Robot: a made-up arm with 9 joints. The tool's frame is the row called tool.
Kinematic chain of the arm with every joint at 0, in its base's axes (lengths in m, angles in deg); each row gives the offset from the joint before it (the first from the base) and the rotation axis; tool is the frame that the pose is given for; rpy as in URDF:
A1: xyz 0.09 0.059 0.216 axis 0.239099 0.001 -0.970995
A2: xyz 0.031 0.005 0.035 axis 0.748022 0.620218 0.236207
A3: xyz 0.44 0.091 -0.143 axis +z
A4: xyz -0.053 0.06 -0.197 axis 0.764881 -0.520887 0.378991
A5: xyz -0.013 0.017 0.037 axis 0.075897 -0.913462 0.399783
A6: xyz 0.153 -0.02 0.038 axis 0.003 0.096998 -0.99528
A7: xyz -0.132 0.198 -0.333 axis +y
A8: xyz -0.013 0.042 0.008 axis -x
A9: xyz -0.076 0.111 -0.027 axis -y
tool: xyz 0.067 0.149 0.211 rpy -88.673 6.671 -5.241
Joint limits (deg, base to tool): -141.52..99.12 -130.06..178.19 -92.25..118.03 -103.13..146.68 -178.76..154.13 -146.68..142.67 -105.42..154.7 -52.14..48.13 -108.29..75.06
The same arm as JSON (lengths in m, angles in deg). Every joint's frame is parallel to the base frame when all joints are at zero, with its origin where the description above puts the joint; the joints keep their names.
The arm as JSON. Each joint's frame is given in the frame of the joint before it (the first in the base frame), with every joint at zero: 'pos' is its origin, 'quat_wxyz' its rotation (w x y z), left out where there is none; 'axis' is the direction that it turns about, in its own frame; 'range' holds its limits. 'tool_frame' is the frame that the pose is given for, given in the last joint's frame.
{
  "length_unit": "m",
  "angle_unit": "deg",
  "joints": [
    {
      "joint": "A1",
      "pos": [
        0.09,
        0.059,
        0.216
      ],
      "axis": [
        0.239099,
        0.001,
        -0.970995
      ],
      "range": [
        -141.52,
        99.12
      ]
    },
    {
      "joint": "A2",
      "pos": [
        0.031,
        0.005,
        0.035
      ],
      "axis": [
        0.748022,
        0.620218,
        0.236207
      ],
      "range": [
        -130.06,
        178.19
      ]
    },
    {
      "joint": "A3",
      "pos": [
        0.44,
        0.091,
        -0.143
      ],
      "axis": [
        0.0,
        0.0,
        1.0
      ],
      "range": [
        -92.25,
        118.03
      ]
    },
    {
      "joint": "A4",
      "pos": [
        -0.053,
        0.06,
        -0.197
      ],
      "axis": [
        0.764881,
        -0.520887,
        0.378991
      ],
      "range": [
        -103.13,
        146.68
      ]
    },
    {
      "joint": "A5",
      "pos": [
        -0.013,
        0.017,
        0.037
      ],
      "axis": [
        0.075897,
        -0.913462,
        0.399783
      ],
      "range": [
        -178.76,
        154.13
      ]
    },
    {
      "joint": "A6",
      "pos": [
        0.153,
        -0.02,
        0.038
      ],
      "axis": [
        0.003,
        0.096998,
        -0.99528
      ],
      "range": [
        -146.68,
        142.67
      ]
    },
    {
      "joint": "A7",
      "pos": [
        -0.132,
        0.198,
        -0.333
      ],
      "axis": [
        0.0,
        1.0,
        0.0
      ],
      "range": [
        -105.42,
        154.7
      ]
    },
    {
      "joint": "A8",
      "pos": [
        -0.013,
        0.042,
        0.008
      ],
      "axis": [
        -1.0,
        0.0,
        0.0
      ],
      "range": [
        -52.14,
        48.13
      ]
    },
    {
      "joint": "A9",
      "pos": [
        -0.076,
        0.111,
        -0.027
      ],
      "axis": [
        0.0,
        -1.0,
        0.0
      ],
      "range": [
        -108.29,
        75.06
      ]
    }
  ],
  "tool_frame": {
    "pos": [
      0.067,
      0.149,
      0.211
    ],
    "quat_wxyz": [
      0.715148,
      -0.695055,
      0.07347,
      0.007974
    ]
  }
}

